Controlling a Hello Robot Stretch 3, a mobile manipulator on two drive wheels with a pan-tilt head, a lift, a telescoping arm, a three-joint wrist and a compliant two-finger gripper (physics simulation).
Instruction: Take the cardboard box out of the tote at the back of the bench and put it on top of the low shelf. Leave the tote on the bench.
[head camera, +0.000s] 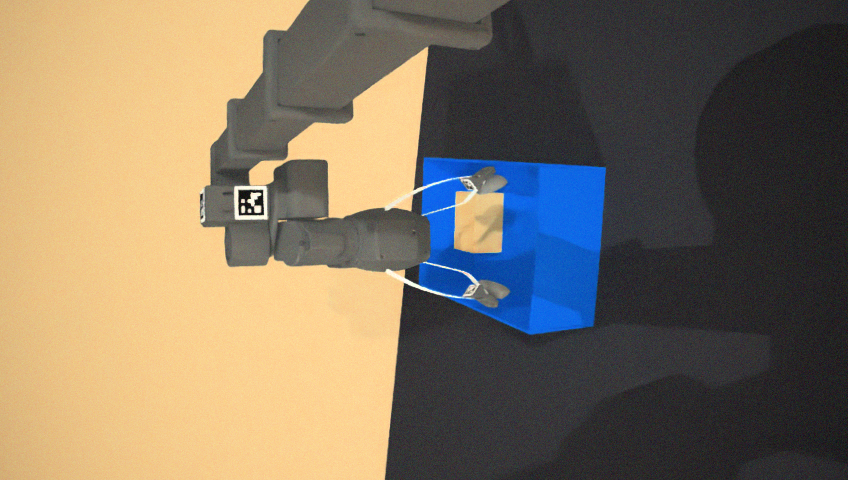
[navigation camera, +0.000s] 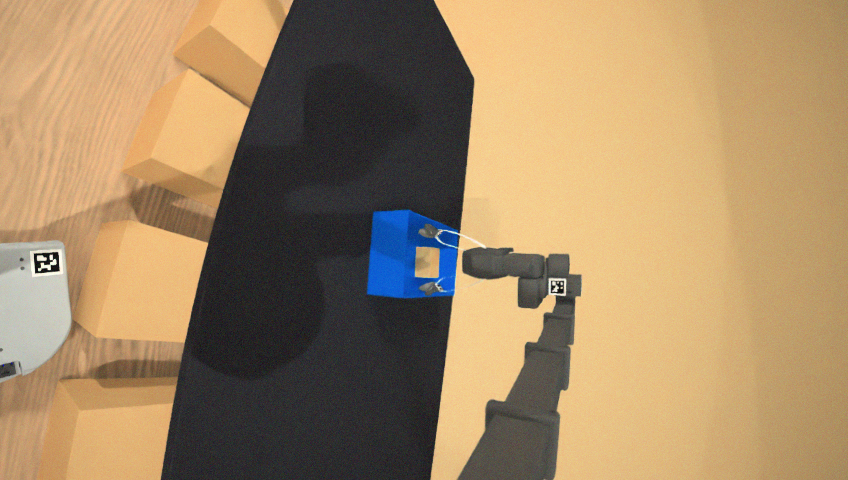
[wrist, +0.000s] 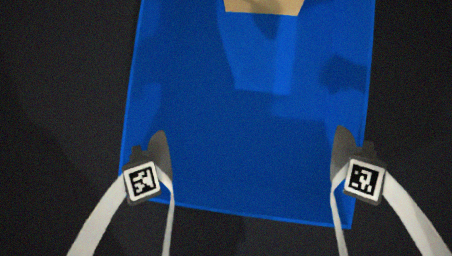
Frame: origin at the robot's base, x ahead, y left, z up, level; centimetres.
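Seen in the pictures: gripper, between the fingertips: (head camera: 502, 236) (navigation camera: 420, 259).
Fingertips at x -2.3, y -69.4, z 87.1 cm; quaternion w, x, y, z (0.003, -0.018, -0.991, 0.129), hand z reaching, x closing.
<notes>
Offsets run from my fingertips to a thing's top centre. Level surfaces: height alone.
The small tan cardboard box @(dx -3.2, dy -18.8, dz -5.6 cm) (head camera: 477, 223) (navigation camera: 427, 262) (wrist: 262, 6) sits inside the blue tote @(dx -0.8, dy -9.3, dz -0.9 cm) (head camera: 565, 237) (navigation camera: 387, 255) (wrist: 240, 190), near its back end. In the wrist view part of the box shows at the top edge. The tote stands on the black bench @(dz -10.9 cm) (head camera: 654, 285) (navigation camera: 297, 380) (wrist: 50, 100), near its back edge. My gripper (head camera: 492, 236) (navigation camera: 427, 259) (wrist: 249, 147) is open wide and holds nothing. Its fingers point over the tote; in the head view they appear on either side of the box. Their exact height is unclear. I cannot identify the low shelf.
Several large tan blocks (navigation camera: 184, 133) (navigation camera: 142, 285) stand along the bench's near side, on the wood-grain floor @(dz -87.1 cm) (navigation camera: 77, 77). A light grey part of my base (navigation camera: 29, 315) shows at the left. My arm (head camera: 321, 65) (navigation camera: 523, 386) reaches across to the tan surface behind the bench.
</notes>
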